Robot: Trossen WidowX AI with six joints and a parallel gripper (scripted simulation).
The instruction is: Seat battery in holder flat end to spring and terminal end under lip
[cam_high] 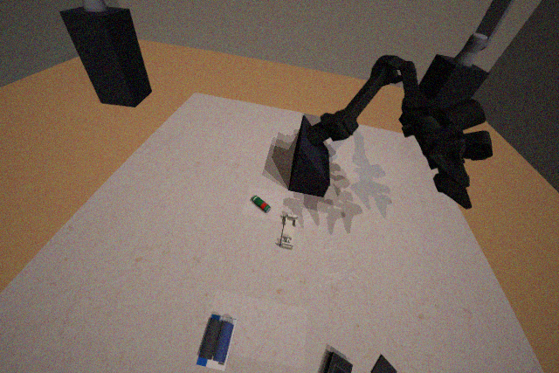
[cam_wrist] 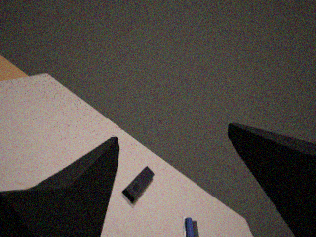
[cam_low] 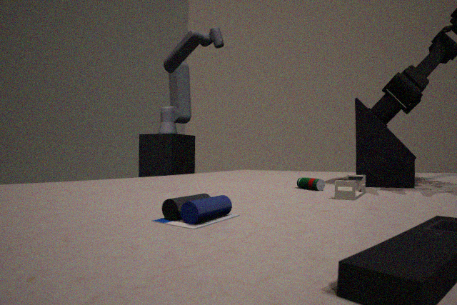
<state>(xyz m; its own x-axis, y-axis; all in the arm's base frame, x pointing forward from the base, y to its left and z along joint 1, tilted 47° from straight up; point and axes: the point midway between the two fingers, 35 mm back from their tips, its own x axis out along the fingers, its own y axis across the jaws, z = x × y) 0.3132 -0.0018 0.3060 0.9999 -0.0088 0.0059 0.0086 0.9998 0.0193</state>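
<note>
The battery lies 360 mm to the right of my gripper tip, 330 mm below it and 170 mm behind it. From my gripper tip the other things lie so: black remote 330 mm below, 270 mm ahead, 180 mm to the right; then blister card 420 mm to the right, 330 mm below, 190 mm ahead.
</note>
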